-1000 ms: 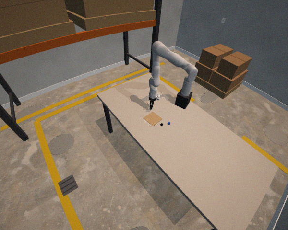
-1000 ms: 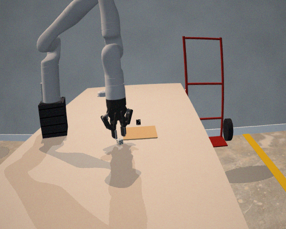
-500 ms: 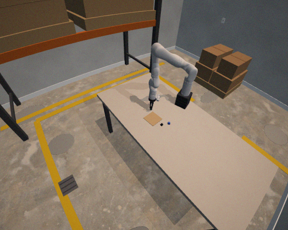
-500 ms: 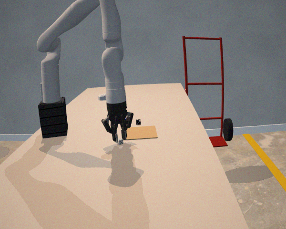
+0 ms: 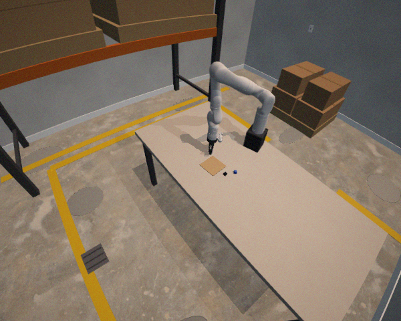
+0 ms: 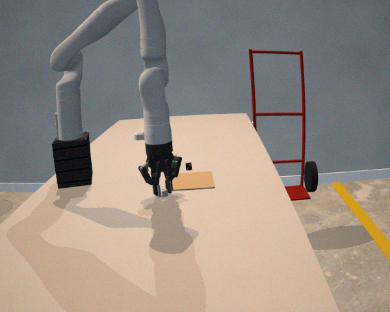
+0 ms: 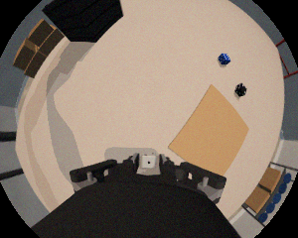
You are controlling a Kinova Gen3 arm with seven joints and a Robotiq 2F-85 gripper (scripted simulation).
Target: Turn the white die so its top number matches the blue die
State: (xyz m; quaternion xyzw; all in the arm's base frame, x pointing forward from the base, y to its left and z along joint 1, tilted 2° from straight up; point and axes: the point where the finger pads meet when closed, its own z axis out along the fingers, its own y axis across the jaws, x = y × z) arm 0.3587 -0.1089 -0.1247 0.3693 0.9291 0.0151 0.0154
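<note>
The white die is 1 cm below my hand. From my hand the other things lie so: tan mat 12 cm to the left, 6 cm ahead, 2 cm below; then blue die 26 cm to the left, 3 cm behind, 1 cm below; then black die 23 cm to the left, 4 cm ahead, 1 cm below.
</note>
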